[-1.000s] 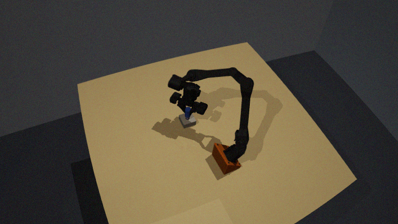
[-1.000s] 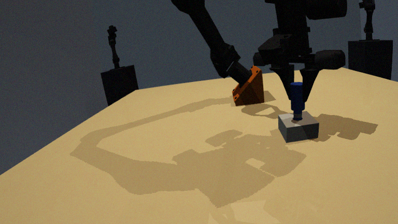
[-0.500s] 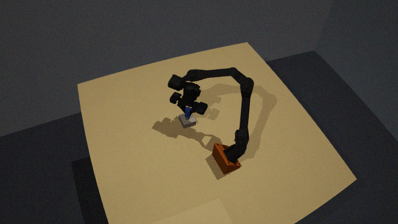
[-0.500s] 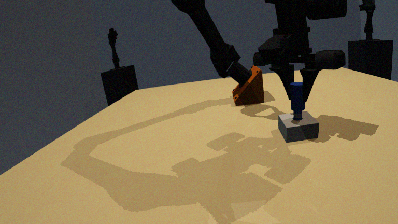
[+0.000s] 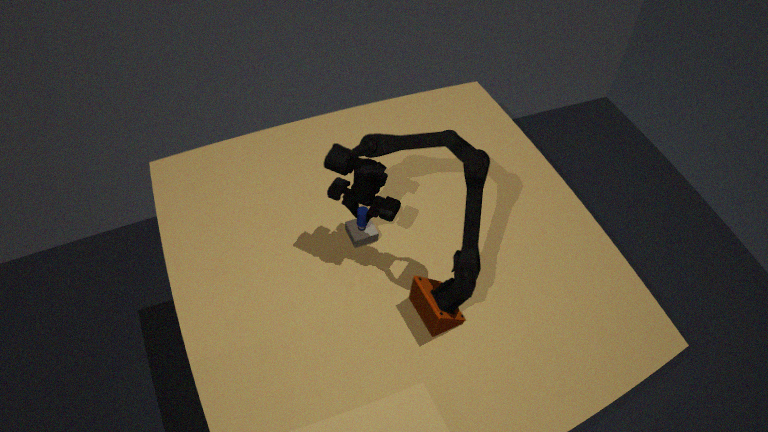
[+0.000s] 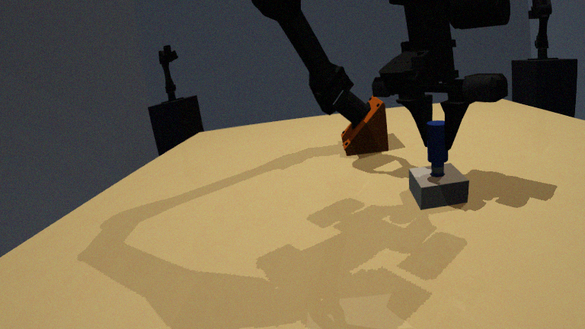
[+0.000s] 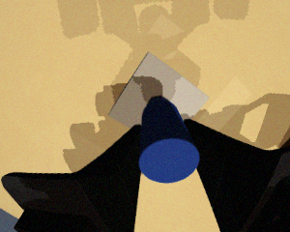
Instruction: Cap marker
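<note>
Right now my gripper tip is 10 mm below the blue marker cap. From my gripper tip the other things lie so: grey holder block (60 mm below).
</note>
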